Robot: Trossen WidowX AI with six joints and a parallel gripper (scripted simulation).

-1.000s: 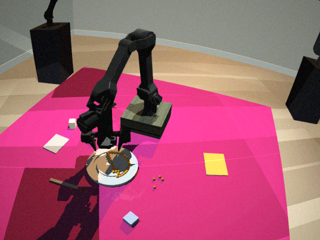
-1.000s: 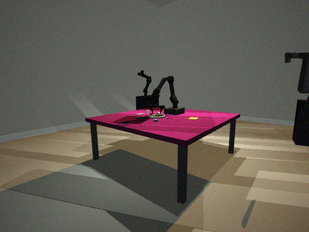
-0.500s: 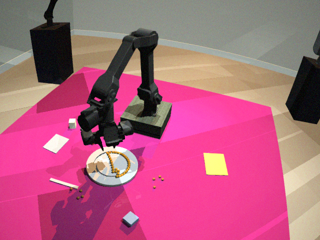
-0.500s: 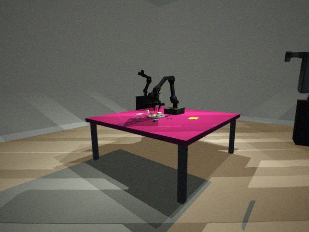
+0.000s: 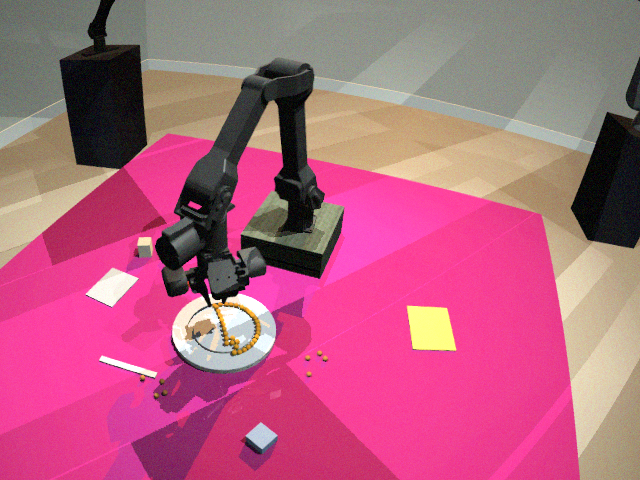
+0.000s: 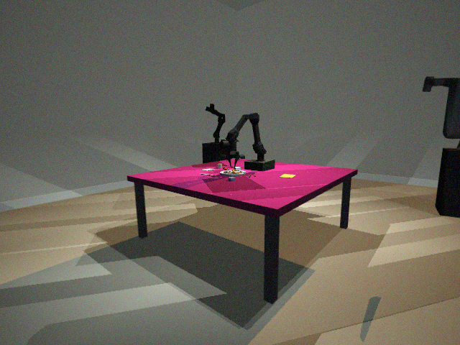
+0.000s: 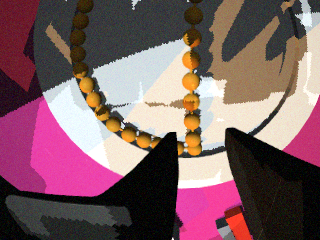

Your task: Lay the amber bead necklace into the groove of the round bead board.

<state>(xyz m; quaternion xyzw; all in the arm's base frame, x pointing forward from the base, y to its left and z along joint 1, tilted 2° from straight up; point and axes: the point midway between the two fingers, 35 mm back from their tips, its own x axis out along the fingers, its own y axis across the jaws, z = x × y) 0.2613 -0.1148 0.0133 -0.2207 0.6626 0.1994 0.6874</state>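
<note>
The round bead board lies 3 cm ahead of my gripper tip, 2 cm to the left of it and 3 cm below it. The rest, counted from my gripper tip: white block: 12 cm behind, 3 cm to the right, 3 cm below; red-handled tool: 10 cm behind, 13 cm to the right, 3 cm below; white strip: 17 cm ahead, 13 cm to the right, 4 cm below.
</note>
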